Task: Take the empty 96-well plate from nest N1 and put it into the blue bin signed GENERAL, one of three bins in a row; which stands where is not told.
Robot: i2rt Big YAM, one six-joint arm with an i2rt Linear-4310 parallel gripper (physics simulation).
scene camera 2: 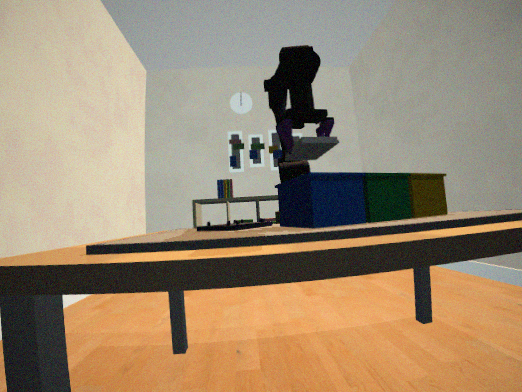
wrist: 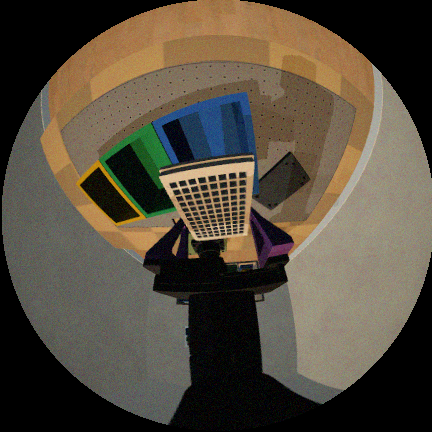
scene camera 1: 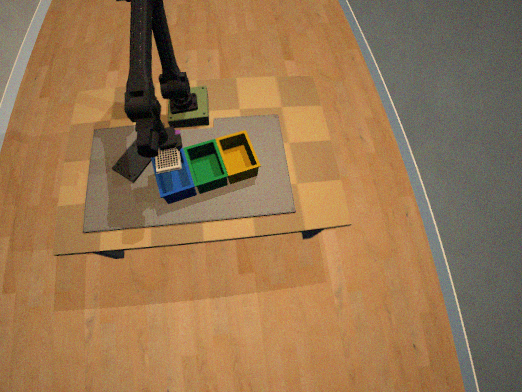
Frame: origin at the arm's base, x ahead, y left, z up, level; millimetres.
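Seen in the pictures: gripper, fingertip midpoint: (scene camera 2: pixel 307 153) (wrist: pixel 216 213) (scene camera 1: pixel 167 152); arm's base, link origin: (wrist: pixel 208 243) (scene camera 1: pixel 184 104).
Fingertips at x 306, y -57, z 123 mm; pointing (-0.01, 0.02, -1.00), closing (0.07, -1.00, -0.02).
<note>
Offsets run from my fingertips to a thing's top centre. "spot": to the spot under its first point. Level surfaces: height alone.
The beige 96-well plate @(dy +1, dx +14, dz +17 mm) (scene camera 1: pixel 168 160) (scene camera 2: pixel 315 148) (wrist: pixel 215 200) is held in the air above the blue bin (scene camera 1: pixel 179 196) (scene camera 2: pixel 337 200) (wrist: pixel 200 108). In scene camera 1 it overlaps the rear part of this bin; scene camera 2 shows a gap between plate and rim. My gripper (scene camera 2: pixel 306 142) (wrist: pixel 216 213) is shut on the plate, its purple fingers at two opposite sides. The blue bin stands at the left end of the row in scene camera 1. No sign is readable. The dark nest @(dy -177, dx -82, dz -148 mm) (scene camera 1: pixel 131 167) (scene camera 2: pixel 235 226) (wrist: pixel 284 181) lies left of it, without a plate.
The green bin (scene camera 1: pixel 213 186) (scene camera 2: pixel 387 197) (wrist: pixel 127 142) adjoins the blue bin, and the yellow bin @(spot: dy +264, dx +77, dz -112 mm) (scene camera 1: pixel 243 174) (scene camera 2: pixel 428 195) stands beyond it. All stand on a grey mat @(dz -171 mm) (scene camera 1: pixel 255 197). My arm's green base (scene camera 1: pixel 201 118) is behind the bins. A shelf unit (scene camera 2: pixel 210 201) is in the background.
</note>
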